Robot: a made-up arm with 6 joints.
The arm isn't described. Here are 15 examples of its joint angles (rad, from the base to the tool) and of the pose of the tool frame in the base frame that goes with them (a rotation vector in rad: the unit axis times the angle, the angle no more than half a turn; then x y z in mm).
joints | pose
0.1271 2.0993 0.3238 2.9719 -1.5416 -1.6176 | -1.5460 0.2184 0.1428 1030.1 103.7 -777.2
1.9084 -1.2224 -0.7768 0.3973 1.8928 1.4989 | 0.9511 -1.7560 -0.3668 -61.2 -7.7 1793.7
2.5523 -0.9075 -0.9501 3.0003 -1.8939 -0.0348 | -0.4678 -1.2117 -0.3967 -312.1 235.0 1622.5
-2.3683 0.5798 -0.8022 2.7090 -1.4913 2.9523 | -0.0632 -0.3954 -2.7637 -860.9 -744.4 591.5
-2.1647 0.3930 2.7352 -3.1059 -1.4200 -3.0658 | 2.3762 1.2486 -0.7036 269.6 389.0 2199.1
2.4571 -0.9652 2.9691 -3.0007 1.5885 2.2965 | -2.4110 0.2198 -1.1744 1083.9 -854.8 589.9
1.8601 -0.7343 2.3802 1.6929 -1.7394 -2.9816 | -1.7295 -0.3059 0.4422 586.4 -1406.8 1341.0
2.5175 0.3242 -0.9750 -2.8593 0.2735 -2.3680 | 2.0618 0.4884 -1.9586 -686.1 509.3 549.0
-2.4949 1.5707 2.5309 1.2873 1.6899 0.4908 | -2.9223 0.9368 -0.1344 -1101.5 -1027.8 1730.6
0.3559 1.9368 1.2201 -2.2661 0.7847 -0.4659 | 1.9535 -0.0587 -1.3977 1840.3 589.0 -257.3
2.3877 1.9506 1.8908 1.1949 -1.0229 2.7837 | 1.4589 1.4841 0.4918 -1466.9 1556.1 463.8
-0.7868 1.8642 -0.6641 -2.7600 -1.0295 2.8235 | 0.9101 1.2993 -0.4453 229.7 -156.1 -364.3
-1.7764 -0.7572 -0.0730 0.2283 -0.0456 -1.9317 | 0.6740 -1.6118 -0.7893 -68.9 -321.9 2337.2
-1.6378 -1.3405 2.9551 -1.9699 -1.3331 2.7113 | 0.8888 0.2106 -0.4745 215.6 1016.7 -73.6
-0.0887 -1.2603 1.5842 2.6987 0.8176 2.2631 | 0.3338 -1.6002 1.2541 -1866.0 217.5 1369.7
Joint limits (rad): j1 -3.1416..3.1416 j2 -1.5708..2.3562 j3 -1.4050..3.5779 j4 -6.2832..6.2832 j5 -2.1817..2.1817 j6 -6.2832..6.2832
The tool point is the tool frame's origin. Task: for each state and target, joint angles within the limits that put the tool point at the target. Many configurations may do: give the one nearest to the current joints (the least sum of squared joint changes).
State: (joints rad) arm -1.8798 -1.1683 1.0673 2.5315 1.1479 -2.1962
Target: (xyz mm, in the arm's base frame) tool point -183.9 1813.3 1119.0
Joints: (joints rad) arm -1.4211 -1.5708 1.2385 2.5636 1.4163 -2.1962
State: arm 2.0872 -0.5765 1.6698 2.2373 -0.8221 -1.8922
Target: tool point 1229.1 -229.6 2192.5
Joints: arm 2.8643 -0.4030 2.0393 2.1982 -1.0546 -1.8922
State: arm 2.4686 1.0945 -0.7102 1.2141 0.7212 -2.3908
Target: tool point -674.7 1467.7 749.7
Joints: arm 1.9411 0.6723 -0.2004 1.1581 0.7075 -2.3908
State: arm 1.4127 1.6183 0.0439 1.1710 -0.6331 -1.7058
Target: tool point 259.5 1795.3 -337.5
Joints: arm 1.4632 1.7845 0.8001 1.2294 -0.4354 -1.7058
